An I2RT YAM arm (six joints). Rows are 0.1 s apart.
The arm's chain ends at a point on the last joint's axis. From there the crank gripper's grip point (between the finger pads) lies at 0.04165 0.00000 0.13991 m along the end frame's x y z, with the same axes.
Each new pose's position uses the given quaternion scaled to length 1; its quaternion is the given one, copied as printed.
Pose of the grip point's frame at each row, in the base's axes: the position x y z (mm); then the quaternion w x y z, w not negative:
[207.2, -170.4, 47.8, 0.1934, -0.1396, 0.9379, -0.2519]
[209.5, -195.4, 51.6, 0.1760, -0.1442, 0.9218, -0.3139]
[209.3, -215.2, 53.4, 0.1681, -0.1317, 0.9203, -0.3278]
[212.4, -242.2, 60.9, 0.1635, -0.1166, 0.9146, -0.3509]
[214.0, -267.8, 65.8, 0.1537, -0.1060, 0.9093, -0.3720]
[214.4, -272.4, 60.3, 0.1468, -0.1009, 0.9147, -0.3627]
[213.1, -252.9, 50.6, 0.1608, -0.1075, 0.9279, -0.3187]
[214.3, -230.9, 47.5, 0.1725, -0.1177, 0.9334, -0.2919]
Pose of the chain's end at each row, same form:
[183.5, -96.9, 171.7, 0.1934, -0.1396, 0.9379, -0.2519]
[188.8, -105.9, 165.0, 0.1760, -0.1442, 0.9218, -0.3139]
[191.8, -122.3, 164.6, 0.1681, -0.1317, 0.9203, -0.3278]
[197.4, -144.1, 167.9, 0.1635, -0.1166, 0.9146, -0.3509]
[202.6, -164.9, 168.7, 0.1537, -0.1060, 0.9093, -0.3720]
[205.6, -171.6, 165.5, 0.1468, -0.1009, 0.9147, -0.3627]
[200.3, -162.4, 164.4, 0.1608, -0.1075, 0.9279, -0.3187]
[197.7, -147.0, 165.8, 0.1725, -0.1177, 0.9334, -0.2919]

